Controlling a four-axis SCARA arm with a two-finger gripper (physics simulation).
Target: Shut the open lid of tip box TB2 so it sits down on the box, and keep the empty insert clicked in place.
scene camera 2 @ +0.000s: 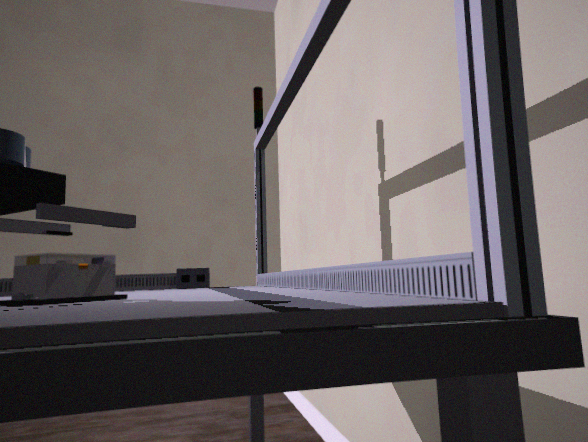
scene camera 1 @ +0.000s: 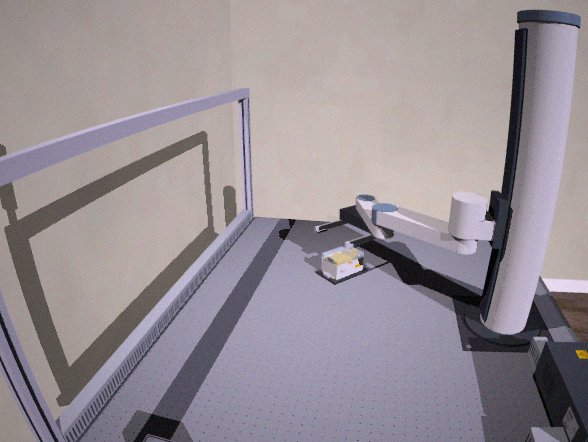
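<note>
Tip box TB2 is a small whitish box on a dark base plate. Its clear lid shows as a low, level band along the top in the scene camera 2 view, with no lid standing upright. Whether it is fully seated is too small to tell. The yellow insert shows through the top and looks roughly level; whether it is clicked in cannot be made out. My gripper is open and empty, its two long fingers wide apart, above the box with a gap between them and its top.
The arm's white column stands at the right. A dark device sits at the front right. A metal frame runs along one side of the table. A small dark socket box stands at the far edge.
</note>
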